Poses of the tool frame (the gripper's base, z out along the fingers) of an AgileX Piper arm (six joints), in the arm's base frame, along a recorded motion.
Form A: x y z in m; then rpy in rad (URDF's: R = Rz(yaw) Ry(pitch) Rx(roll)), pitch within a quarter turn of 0, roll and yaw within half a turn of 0.
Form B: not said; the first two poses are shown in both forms.
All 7 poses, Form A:
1: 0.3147, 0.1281, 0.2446, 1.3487, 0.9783, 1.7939
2: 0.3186, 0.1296, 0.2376, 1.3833, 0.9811, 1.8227
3: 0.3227, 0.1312, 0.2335, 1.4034, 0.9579, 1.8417
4: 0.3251, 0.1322, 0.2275, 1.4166, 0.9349, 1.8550
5: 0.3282, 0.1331, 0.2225, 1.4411, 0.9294, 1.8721
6: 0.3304, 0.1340, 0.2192, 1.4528, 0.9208, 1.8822
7: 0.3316, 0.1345, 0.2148, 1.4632, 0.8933, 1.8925
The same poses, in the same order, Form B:
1: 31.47, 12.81, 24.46, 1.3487, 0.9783, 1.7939
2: 31.86, 12.96, 23.76, 1.3833, 0.9811, 1.8227
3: 32.27, 13.12, 23.35, 1.4034, 0.9579, 1.8417
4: 32.51, 13.22, 22.75, 1.4166, 0.9349, 1.8550
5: 32.82, 13.31, 22.25, 1.4411, 0.9294, 1.8721
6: 33.04, 13.40, 21.92, 1.4528, 0.9208, 1.8822
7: 33.16, 13.45, 21.48, 1.4632, 0.8933, 1.8925
